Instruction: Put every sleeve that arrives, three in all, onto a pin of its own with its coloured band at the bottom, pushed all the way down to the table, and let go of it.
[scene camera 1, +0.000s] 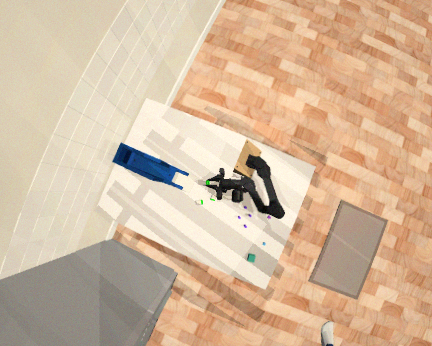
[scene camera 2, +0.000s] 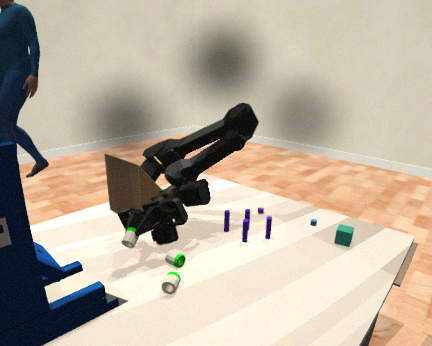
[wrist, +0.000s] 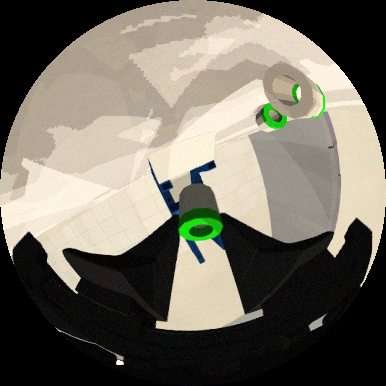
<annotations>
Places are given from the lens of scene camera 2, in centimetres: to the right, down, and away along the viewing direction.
my gripper (scene camera 2: 130, 235): -18, 14, 66
blue rack (scene camera 2: 32, 261): -27, 13, 41
</annotations>
